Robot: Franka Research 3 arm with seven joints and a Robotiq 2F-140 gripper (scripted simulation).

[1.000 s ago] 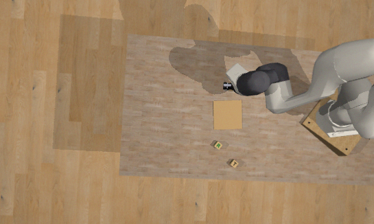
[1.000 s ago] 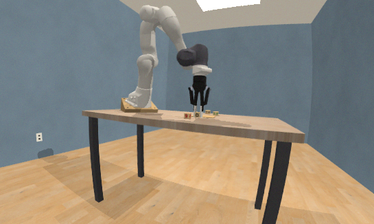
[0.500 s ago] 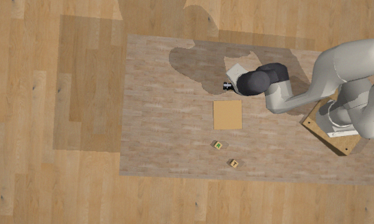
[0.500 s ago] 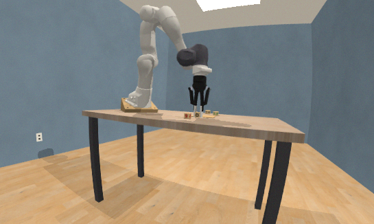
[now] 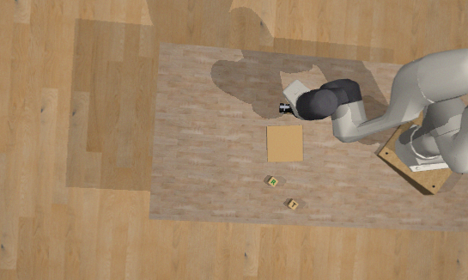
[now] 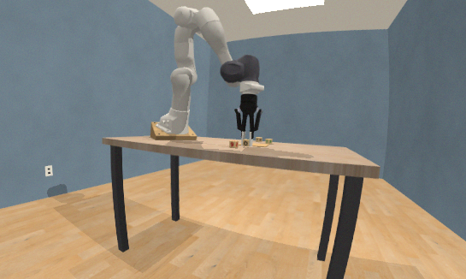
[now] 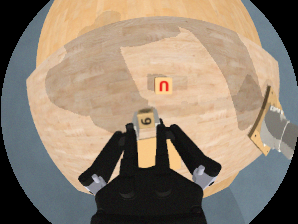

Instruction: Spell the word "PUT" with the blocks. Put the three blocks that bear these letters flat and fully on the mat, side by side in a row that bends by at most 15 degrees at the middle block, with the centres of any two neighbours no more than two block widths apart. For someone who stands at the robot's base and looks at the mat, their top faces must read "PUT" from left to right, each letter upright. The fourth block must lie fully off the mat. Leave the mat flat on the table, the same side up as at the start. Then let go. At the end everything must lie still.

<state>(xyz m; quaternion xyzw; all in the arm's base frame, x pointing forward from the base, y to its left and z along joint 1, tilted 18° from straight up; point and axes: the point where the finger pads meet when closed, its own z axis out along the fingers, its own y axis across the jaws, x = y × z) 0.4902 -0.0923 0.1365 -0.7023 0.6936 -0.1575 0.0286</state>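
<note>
My hand is 2 cm above the block marked 6. Also, from my hand: green P block (27 cm to the left, 4 cm ahead, 2 cm below); red U block (6 cm to the right, 4 cm behind, 2 cm below); tan mat (13 cm to the left, 4 cm below).
</note>
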